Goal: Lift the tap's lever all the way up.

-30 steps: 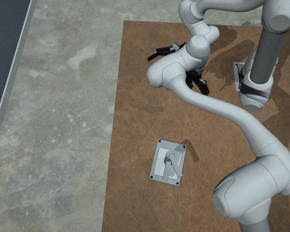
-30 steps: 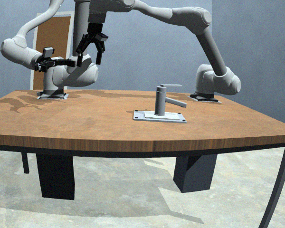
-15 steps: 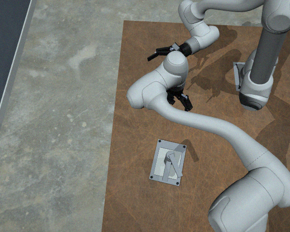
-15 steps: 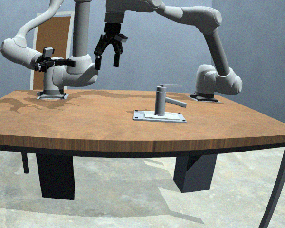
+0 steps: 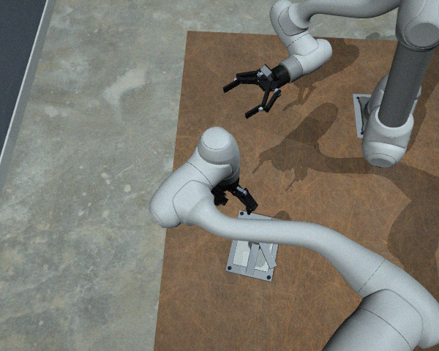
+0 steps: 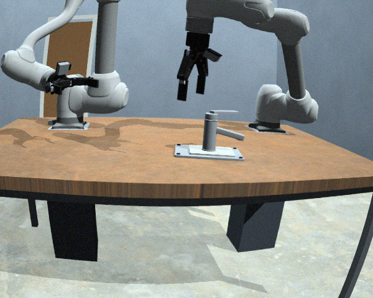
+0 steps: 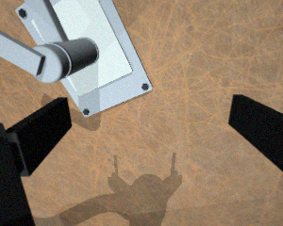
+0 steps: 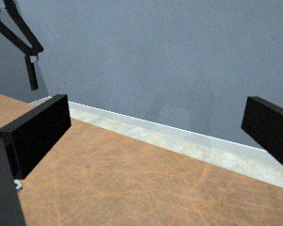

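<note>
Now: the flat lever 80 mm behind my right hand, 540 mm to the left of it and 90 mm below it. Also, from my right hand: grey tap: 70 mm behind, 510 mm to the left, 130 mm below; bolted plate: 60 mm behind, 480 mm to the left, 230 mm below.
</note>
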